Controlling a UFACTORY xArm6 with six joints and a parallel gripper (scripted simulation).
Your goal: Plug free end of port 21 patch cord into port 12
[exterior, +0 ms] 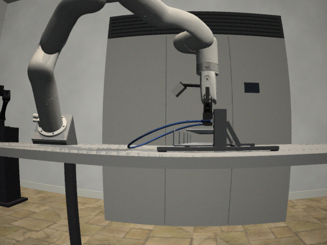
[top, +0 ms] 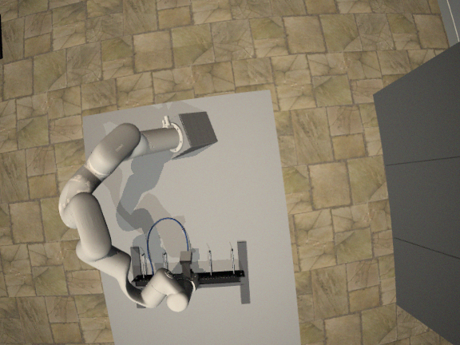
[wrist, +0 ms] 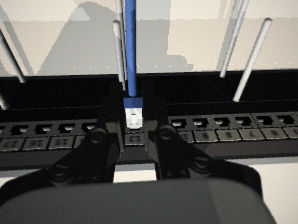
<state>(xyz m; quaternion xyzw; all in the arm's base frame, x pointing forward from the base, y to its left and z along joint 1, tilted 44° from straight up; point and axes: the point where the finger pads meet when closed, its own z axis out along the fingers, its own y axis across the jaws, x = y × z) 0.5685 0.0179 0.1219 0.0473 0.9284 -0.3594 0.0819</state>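
My gripper is now 2 cm short of the plug and 1 cm above it.
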